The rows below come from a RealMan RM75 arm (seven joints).
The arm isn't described. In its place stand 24 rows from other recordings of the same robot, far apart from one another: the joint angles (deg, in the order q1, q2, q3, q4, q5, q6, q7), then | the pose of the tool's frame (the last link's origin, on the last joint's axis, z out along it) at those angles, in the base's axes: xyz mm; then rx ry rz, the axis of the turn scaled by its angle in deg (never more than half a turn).
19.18 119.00 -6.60 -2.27 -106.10 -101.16 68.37 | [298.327 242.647 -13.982 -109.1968 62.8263 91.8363]
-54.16 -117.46 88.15 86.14 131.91 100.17 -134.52 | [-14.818 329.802 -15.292 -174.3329 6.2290 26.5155]
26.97 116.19 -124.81 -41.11 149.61 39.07 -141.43 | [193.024 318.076 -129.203 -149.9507 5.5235 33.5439]
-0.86 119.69 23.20 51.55 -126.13 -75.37 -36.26 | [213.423 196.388 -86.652 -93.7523 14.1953 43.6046]
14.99 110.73 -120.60 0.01 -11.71 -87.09 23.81 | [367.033 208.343 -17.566 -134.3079 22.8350 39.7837]
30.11 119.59 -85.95 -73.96 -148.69 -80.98 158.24 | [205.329 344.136 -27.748 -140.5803 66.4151 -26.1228]
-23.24 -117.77 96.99 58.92 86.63 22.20 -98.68 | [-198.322 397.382 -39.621 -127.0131 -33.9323 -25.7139]
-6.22 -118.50 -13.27 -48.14 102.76 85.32 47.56 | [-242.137 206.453 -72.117 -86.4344 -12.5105 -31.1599]
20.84 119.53 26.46 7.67 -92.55 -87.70 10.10 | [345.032 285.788 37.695 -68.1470 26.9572 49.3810]
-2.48 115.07 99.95 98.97 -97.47 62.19 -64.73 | [187.640 286.187 73.994 -137.5543 31.7576 32.9681]
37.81 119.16 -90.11 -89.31 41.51 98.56 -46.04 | [100.588 314.857 -20.021 -171.0285 12.0891 -30.9561]
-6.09 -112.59 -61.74 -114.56 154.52 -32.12 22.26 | [-65.942 284.247 -0.315 -131.7412 -8.1792 -23.9647]
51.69 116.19 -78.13 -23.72 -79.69 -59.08 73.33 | [134.231 422.532 -65.220 -157.1067 14.9343 35.0825]
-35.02 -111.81 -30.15 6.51 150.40 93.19 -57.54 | [-277.767 331.756 17.348 -129.1474 -38.5934 -69.7744]
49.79 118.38 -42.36 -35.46 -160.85 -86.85 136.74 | [250.070 366.274 -20.699 -145.9151 90.0763 -24.0989]
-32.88 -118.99 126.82 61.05 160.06 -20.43 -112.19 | [-60.019 360.552 -102.670 -104.1726 61.5169 -10.1723]
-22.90 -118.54 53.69 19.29 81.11 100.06 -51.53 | [-256.210 269.783 -18.349 -142.4236 -19.4727 -73.9668]
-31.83 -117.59 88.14 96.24 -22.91 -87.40 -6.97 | [-133.127 354.936 28.833 -120.7541 -71.3507 12.0523]
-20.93 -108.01 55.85 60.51 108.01 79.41 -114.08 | [-280.856 351.604 106.020 -140.0112 -54.7644 -23.2669]
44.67 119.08 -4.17 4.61 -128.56 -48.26 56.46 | [257.408 362.952 -114.445 -137.7415 52.9986 31.5118]
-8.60 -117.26 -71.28 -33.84 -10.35 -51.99 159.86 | [-321.856 303.409 -18.653 -97.8669 -39.0168 -44.4537]
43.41 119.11 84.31 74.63 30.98 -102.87 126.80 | [145.185 318.783 -38.361 167.1001 -6.5411 61.4200]
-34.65 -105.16 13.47 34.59 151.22 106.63 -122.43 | [-327.764 304.003 100.819 -138.6387 -106.7481 -21.4818]
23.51 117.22 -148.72 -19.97 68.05 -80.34 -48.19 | [283.786 319.689 -6.864 -83.0968 -15.0795 13.2761]
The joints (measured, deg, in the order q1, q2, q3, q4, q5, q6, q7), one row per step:
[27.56, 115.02, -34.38, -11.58, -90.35, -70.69, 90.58]
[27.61, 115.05, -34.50, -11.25, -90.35, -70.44, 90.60]
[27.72, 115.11, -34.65, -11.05, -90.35, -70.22, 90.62]
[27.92, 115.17, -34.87, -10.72, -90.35, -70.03, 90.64]
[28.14, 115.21, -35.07, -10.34, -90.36, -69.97, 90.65]
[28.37, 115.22, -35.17, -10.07, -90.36, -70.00, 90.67]
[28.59, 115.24, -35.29, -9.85, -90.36, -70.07, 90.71]
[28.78, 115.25, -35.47, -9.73, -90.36, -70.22, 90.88]
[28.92, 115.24, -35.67, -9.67, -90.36, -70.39, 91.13]
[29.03, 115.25, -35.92, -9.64, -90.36, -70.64, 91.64]
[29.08, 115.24, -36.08, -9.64, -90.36, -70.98, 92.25]
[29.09, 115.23, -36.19, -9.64, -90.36, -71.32, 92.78]
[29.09, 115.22, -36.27, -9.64, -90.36, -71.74, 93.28]
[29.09, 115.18, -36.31, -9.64, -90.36, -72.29, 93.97]
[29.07, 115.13, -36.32, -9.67, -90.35, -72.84, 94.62]
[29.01, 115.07, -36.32, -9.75, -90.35, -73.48, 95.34]
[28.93, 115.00, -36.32, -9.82, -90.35, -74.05, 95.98]
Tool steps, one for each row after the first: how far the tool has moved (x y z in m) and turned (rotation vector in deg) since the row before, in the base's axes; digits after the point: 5 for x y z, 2 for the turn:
[0.00028, -0.00055, -0.00176, -0.28, 0.05, -0.28]
[-0.00034, 0.00001, -0.00158, -0.25, 0.00, -0.12]
[-0.00091, 0.00008, -0.00220, -0.39, 0.07, -0.04]
[-0.00121, -0.00001, -0.00216, -0.41, 0.15, 0.06]
[-0.00137, 0.00044, -0.00127, -0.26, 0.16, 0.14]
[-0.00148, 0.00043, -0.00119, -0.26, 0.17, 0.19]
[-0.00153, 0.00041, -0.00086, -0.29, 0.22, 0.22]
[-0.00125, 0.00028, -0.00052, -0.29, 0.23, 0.18]
[-0.00138, 0.00002, -0.00065, -0.41, 0.44, 0.09]
[-0.00113, -0.00017, -0.00017, -0.36, 0.57, 0.02]
[-0.00087, -0.00034, -0.00007, -0.30, 0.53, 0.00]
[-0.00099, -0.00043, 0.00002, -0.28, 0.57, 0.06]
[-0.00115, -0.00043, 0.00038, -0.32, 0.78, 0.03]
[-0.00100, -0.00040, 0.00065, -0.25, 0.74, 0.04]
[-0.00095, -0.00056, 0.00094, -0.26, 0.80, 0.05]
[-0.00062, -0.00063, 0.00096, -0.23, 0.70, 0.02]

